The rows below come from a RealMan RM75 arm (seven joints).
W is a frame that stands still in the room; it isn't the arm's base.
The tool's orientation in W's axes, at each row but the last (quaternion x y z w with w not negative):
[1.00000, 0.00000, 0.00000, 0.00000]
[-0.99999, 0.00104, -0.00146, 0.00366]
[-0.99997, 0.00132, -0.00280, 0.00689]
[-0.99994, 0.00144, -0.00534, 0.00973]
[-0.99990, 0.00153, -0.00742, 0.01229]
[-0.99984, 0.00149, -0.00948, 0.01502]
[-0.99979, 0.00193, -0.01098, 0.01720]
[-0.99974, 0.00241, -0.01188, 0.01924]
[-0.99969, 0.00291, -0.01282, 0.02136]
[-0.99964, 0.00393, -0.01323, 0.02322]
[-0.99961, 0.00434, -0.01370, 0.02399]
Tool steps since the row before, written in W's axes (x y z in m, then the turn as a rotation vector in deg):
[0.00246, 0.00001, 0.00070, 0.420, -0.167, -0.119]
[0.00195, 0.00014, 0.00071, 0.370, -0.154, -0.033]
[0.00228, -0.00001, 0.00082, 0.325, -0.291, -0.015]
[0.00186, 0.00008, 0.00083, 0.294, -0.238, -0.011]
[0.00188, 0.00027, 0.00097, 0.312, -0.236, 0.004]
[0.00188, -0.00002, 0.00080, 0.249, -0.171, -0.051]
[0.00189, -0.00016, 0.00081, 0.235, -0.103, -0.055]
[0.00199, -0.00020, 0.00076, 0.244, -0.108, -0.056]
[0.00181, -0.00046, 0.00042, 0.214, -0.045, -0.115]
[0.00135, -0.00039, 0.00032, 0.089, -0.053, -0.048]
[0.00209, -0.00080, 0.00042, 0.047, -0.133, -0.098]
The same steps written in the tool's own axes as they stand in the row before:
[0.00246, -0.00001, -0.00070, 0.420, 0.167, 0.119]
[0.00195, -0.00015, -0.00070, 0.370, 0.153, 0.033]
[0.00228, -0.00001, -0.00081, 0.326, 0.290, 0.013]
[0.00187, -0.00010, -0.00081, 0.295, 0.237, 0.010]
[0.00189, -0.00030, -0.00094, 0.313, 0.235, -0.005]
[0.00189, -0.00001, -0.00076, 0.249, 0.172, 0.051]
[0.00191, 0.00013, -0.00077, 0.234, 0.104, 0.057]
[0.00201, 0.00016, -0.00072, 0.243, 0.109, 0.058]
[0.00182, 0.00043, -0.00039, 0.211, 0.049, 0.118]
[0.00136, 0.00036, -0.00030, 0.088, 0.055, 0.048]
[0.00211, 0.00076, -0.00040, 0.046, 0.137, 0.093]

